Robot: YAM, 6 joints.
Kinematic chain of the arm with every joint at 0, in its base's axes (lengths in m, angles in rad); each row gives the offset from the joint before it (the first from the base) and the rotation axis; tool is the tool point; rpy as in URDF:
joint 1: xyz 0 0 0.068 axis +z
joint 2: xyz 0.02 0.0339 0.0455 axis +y
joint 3: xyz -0.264 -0.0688 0 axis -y
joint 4: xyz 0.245 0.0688 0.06 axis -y
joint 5: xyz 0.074 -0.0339 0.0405 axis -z
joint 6: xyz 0.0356 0 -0.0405 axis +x
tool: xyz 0 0 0 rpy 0 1.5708 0
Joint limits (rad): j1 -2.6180..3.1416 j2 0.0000..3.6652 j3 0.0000..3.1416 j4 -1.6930..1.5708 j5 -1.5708..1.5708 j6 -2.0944..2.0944
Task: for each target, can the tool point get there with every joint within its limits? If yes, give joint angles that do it. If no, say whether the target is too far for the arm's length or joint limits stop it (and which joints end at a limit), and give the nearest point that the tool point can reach.
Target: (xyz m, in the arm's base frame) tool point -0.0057 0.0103 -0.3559
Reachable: no: joint limits stop it (at a limit: joint 2) | nearest point -0.0197 0.0356 -0.3147 | short by 0.050 m
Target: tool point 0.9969 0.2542 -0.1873
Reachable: no: too far | nearest point 0.6005 0.1531 -0.0653 | short by 0.427 m
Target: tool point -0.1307 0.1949 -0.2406
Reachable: yes | joints 2.1562 3.2355 1.5363 -0.6416 -0.0337 0.2501
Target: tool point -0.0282 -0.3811 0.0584
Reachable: yes | joints -1.7095 2.2037 1.2227 -0.3977 -0.7693 1.6397
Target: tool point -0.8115 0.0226 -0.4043
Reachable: no: too far | nearest point -0.5469 0.0152 -0.2230 | short by 0.321 m
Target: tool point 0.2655 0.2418 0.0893
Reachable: yes | joints 0.8157 2.0021 0.9184 0.1833 0.8877 1.2082
